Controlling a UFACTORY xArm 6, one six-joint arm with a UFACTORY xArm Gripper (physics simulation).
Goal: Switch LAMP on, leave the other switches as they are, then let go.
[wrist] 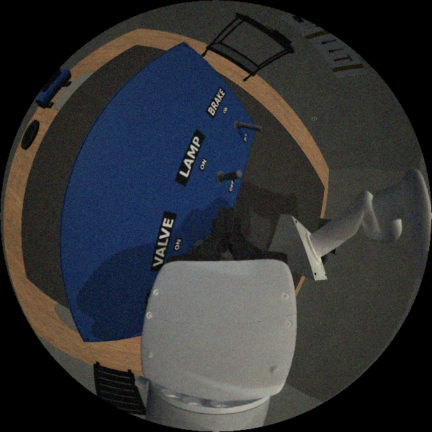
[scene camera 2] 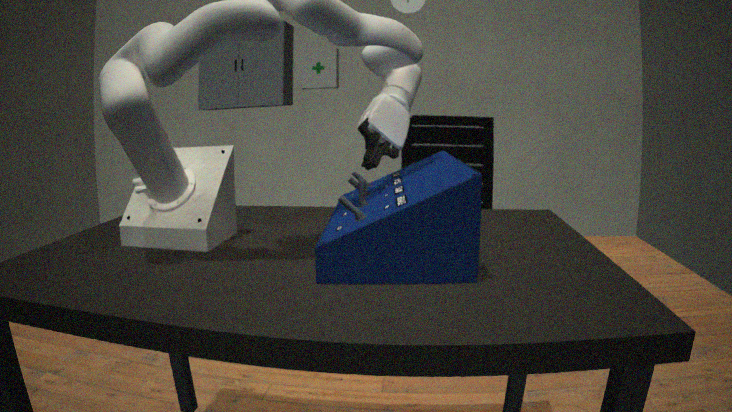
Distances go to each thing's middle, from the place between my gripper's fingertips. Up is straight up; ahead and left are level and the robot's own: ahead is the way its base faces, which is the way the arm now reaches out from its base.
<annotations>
The blue switch panel (scene camera 2: 421,224) is 8 cm below my hand, 6 cm ahead of it and 1 cm to the right of it.
</annotations>
